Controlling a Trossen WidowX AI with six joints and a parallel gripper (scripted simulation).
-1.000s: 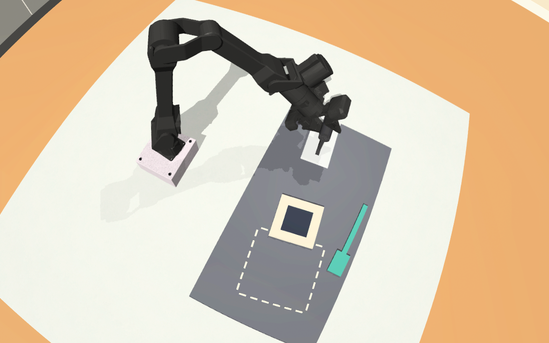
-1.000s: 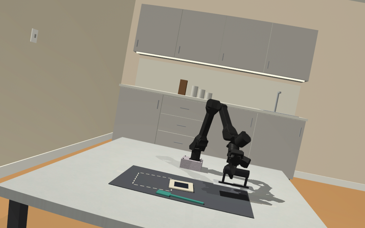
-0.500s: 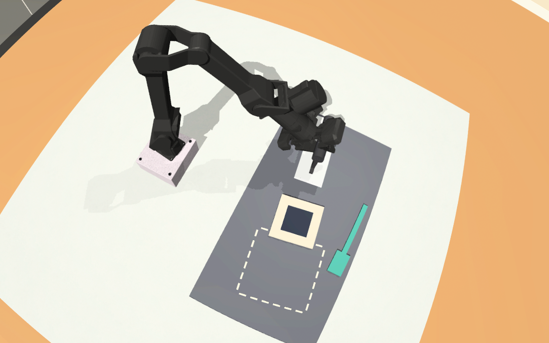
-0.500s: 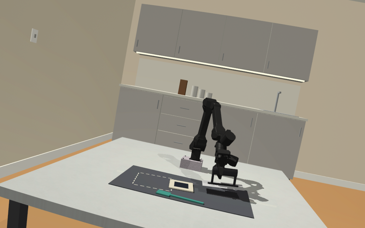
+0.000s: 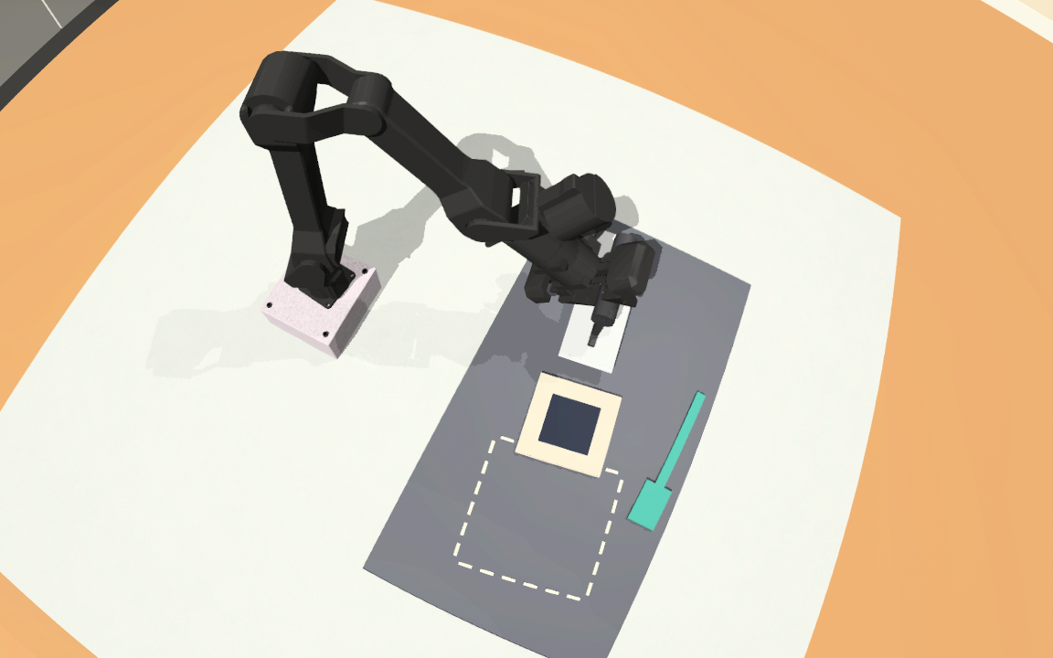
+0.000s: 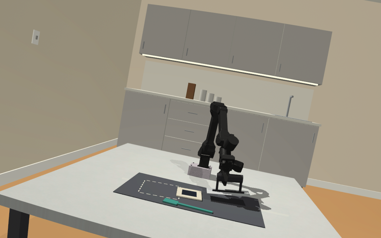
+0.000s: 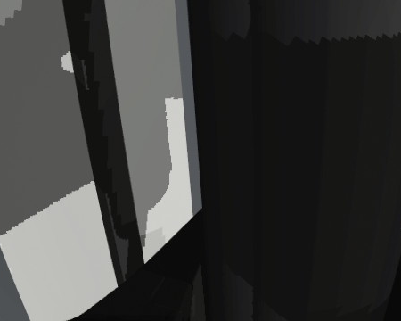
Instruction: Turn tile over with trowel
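My gripper tip is now 2 cm short of the cream tile, 15 cm to the left of it and 8 cm above it. Round my gripper tip: black-handled float 2 cm behind, 1 cm to the right, 1 cm below; then teal long-handled tool 17 cm ahead, 14 cm to the right, 9 cm below; then dark mat 3 cm ahead, 14 cm to the right, 11 cm below.
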